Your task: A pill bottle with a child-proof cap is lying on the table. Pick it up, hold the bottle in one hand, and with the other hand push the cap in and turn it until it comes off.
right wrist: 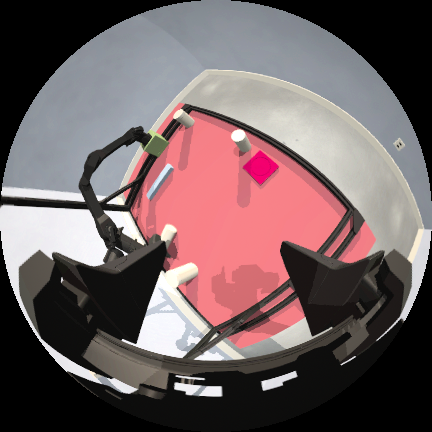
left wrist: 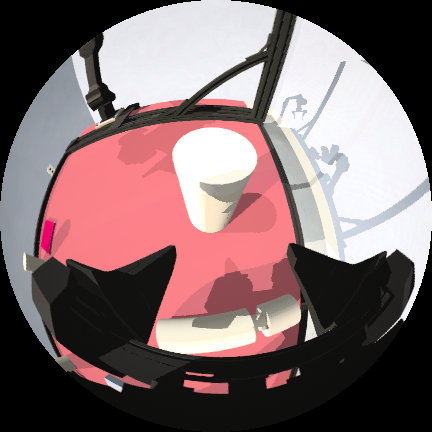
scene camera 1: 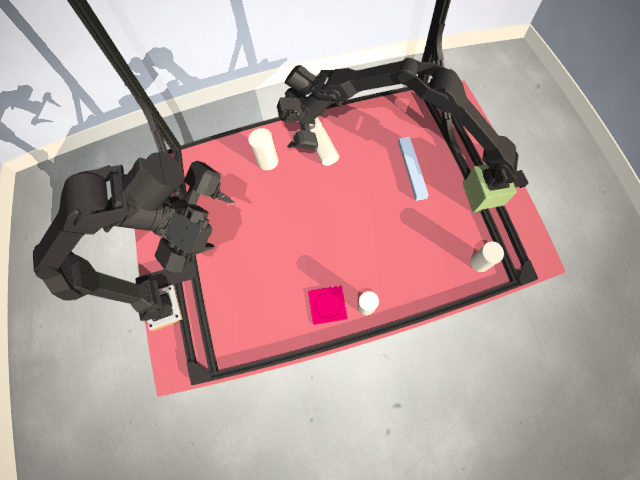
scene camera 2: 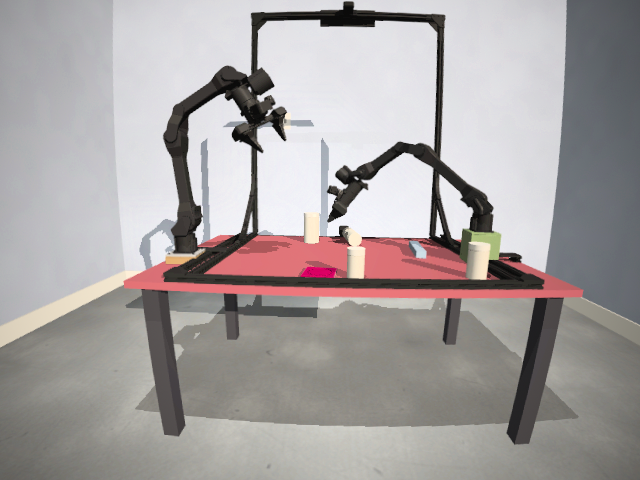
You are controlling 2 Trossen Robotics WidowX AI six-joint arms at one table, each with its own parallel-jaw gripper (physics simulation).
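Note:
The cream pill bottle [scene camera 1: 328, 149] [scene camera 2: 353, 236] [left wrist: 207, 333] [right wrist: 168, 234] lies on its side near the back of the table. In the left wrist view its wide cap [left wrist: 283, 315] lies in line with the body, with a gap between them where part of the neck shows. I cannot tell whether the cap is still attached. My left gripper [left wrist: 233, 250] is open and empty, low over the bottle, and hides part of it in scene camera 1. My right gripper [scene camera 1: 222, 224] [scene camera 2: 273, 145] [right wrist: 224, 247] is open and empty, high above the table's left side.
An upright cream cylinder [scene camera 1: 264, 152] [scene camera 2: 311, 227] [left wrist: 212, 210] stands left of the bottle. Two more cylinders [scene camera 1: 368, 302] [scene camera 1: 486, 256] stand at the front. A magenta square [scene camera 1: 328, 304], a light blue bar [scene camera 1: 413, 168] and a green block [scene camera 1: 491, 200] are in view. Black rails [scene camera 1: 330, 347] edge the table.

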